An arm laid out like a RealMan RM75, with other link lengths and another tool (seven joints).
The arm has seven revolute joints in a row. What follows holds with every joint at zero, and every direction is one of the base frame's.
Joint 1 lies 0.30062 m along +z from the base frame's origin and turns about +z.
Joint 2 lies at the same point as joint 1 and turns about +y.
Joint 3 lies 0.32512 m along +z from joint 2 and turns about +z.
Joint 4 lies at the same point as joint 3 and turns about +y.
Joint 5 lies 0.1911 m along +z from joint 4 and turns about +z.
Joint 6 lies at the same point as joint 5 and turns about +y.
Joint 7 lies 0.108 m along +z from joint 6 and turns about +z.
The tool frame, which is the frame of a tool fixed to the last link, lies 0.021 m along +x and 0.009 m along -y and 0.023 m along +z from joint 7; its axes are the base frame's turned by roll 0, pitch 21.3 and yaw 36.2 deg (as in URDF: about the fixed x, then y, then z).
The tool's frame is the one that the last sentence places.
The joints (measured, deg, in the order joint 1, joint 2, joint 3, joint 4, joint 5, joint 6, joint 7), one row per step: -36.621, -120.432, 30.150, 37.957, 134.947, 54.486, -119.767; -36.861, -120.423, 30.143, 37.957, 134.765, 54.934, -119.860; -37.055, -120.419, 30.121, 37.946, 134.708, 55.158, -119.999; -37.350, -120.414, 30.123, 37.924, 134.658, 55.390, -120.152; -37.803, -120.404, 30.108, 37.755, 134.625, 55.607, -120.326; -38.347, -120.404, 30.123, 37.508, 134.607, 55.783, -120.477; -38.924, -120.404, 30.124, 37.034, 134.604, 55.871, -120.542; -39.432, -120.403, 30.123, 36.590, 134.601, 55.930, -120.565; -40.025, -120.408, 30.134, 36.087, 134.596, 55.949, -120.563; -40.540, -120.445, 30.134, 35.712, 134.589, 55.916, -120.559; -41.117, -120.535, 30.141, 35.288, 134.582, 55.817, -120.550; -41.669, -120.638, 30.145, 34.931, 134.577, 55.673, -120.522; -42.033, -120.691, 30.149, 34.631, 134.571, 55.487, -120.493
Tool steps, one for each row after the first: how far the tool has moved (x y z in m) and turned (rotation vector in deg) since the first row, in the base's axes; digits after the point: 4 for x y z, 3 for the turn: 0.0025, 0.0012, -0.0005, -0.222, -0.443, -0.328; 0.0043, 0.0022, -0.0007, -0.337, -0.714, -0.482; 0.0067, 0.0038, -0.0011, -0.487, -0.983, -0.736; 0.0101, 0.0060, -0.0021, -0.726, -1.327, -1.053; 0.0142, 0.0086, -0.0034, -1.031, -1.654, -1.444; 0.0180, 0.0111, -0.0057, -1.445, -1.990, -1.795; 0.0214, 0.0131, -0.0077, -1.818, -2.265, -2.109; 0.0254, 0.0156, -0.0101, -2.220, -2.529, -2.495; 0.0290, 0.0177, -0.0120, -2.500, -2.730, -2.837; 0.0331, 0.0200, -0.0146, -2.806, -2.951, -3.205; 0.0372, 0.0223, -0.0169, -3.038, -3.110, -3.576; 0.0396, 0.0238, -0.0185, -3.158, -3.184, -3.771
